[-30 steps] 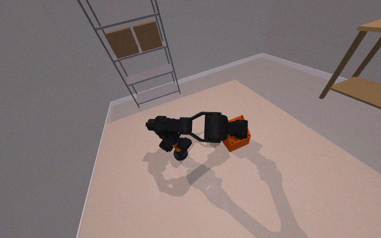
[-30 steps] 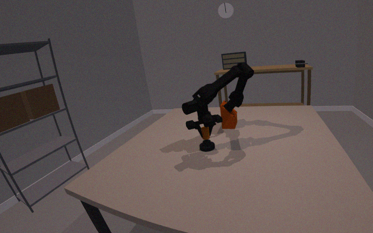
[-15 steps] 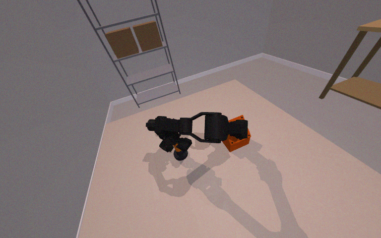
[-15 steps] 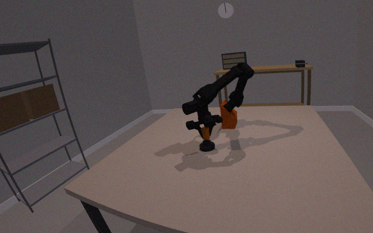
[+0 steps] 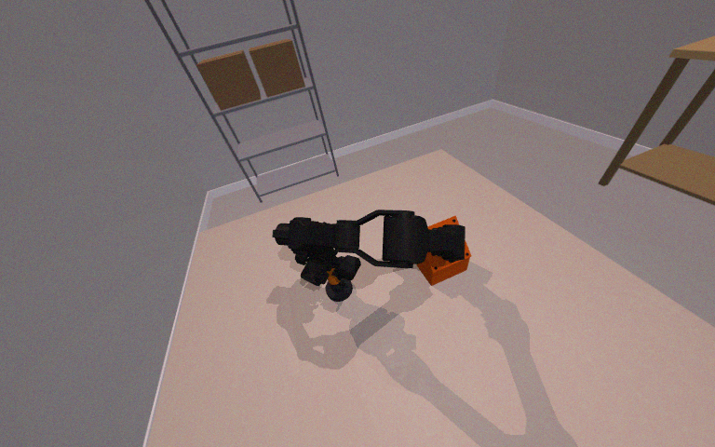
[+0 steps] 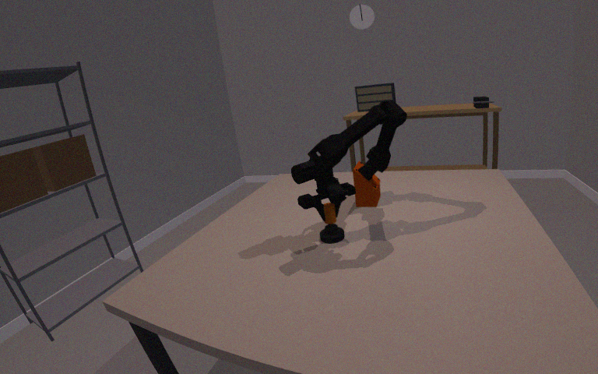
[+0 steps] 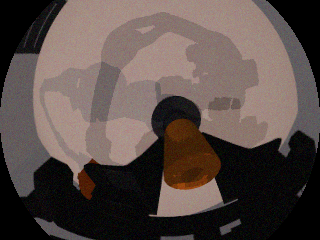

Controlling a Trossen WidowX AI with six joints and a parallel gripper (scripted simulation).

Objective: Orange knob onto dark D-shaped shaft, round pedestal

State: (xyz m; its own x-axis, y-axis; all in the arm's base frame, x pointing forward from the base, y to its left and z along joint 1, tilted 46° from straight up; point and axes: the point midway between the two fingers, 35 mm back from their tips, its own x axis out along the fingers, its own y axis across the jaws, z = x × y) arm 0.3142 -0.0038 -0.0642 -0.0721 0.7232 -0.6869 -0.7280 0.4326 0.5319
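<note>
Now: the orange knob 2 cm above my gripper tip. Round my gripper tip: dark round pedestal 4 cm below.
</note>
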